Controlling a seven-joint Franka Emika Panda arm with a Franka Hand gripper.
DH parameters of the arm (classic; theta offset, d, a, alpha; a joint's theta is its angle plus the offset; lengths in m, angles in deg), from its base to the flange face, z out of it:
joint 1: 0 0.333 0 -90
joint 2: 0 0 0 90
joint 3: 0 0.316 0.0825 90
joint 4: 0 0 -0.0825 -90
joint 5: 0 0.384 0 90
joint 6: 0 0 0.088 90
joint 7: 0 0.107 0 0
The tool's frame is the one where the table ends.
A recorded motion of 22 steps. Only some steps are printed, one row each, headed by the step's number.
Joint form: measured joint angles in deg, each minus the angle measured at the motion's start. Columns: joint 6, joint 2, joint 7, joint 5, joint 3, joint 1, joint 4.
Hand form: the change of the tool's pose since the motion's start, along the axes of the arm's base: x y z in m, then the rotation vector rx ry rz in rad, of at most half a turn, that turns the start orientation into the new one. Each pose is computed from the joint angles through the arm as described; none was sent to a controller.
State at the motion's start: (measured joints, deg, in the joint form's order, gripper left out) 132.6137 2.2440 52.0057 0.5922 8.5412 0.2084 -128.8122
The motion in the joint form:
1: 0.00 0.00 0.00 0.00 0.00 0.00 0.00
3: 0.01 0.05 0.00 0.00 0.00 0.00 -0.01
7: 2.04 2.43 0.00 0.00 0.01 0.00 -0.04
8: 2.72 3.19 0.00 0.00 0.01 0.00 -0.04
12: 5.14 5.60 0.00 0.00 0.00 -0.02 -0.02
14: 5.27 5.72 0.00 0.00 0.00 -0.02 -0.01
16: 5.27 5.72 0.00 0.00 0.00 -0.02 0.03
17: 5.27 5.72 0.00 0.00 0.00 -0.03 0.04
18: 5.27 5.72 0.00 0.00 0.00 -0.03 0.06
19: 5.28 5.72 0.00 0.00 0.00 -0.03 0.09
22: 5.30 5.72 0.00 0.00 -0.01 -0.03 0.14
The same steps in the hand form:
1: 0.0000 0.0000 0.0000 0.0000 0.0000 0.0000
3: 0.0000 0.0000 -0.0005 0.0000 0.0009 0.0000
7: 0.0038 0.0006 -0.0194 0.0049 0.0079 -0.0004
8: 0.0050 0.0007 -0.0253 0.0066 0.0094 -0.0007
12: 0.0089 0.0010 -0.0437 0.0125 0.0093 -0.0022
14: 0.0091 0.0010 -0.0445 0.0129 0.0090 -0.0022
16: 0.0094 0.0011 -0.0442 0.0130 0.0083 -0.0023
17: 0.0094 0.0010 -0.0441 0.0130 0.0081 -0.0024
18: 0.0096 0.0010 -0.0440 0.0131 0.0078 -0.0024
19: 0.0097 0.0010 -0.0438 0.0132 0.0071 -0.0024
22: 0.0101 0.0010 -0.0434 0.0133 0.0059 -0.0026

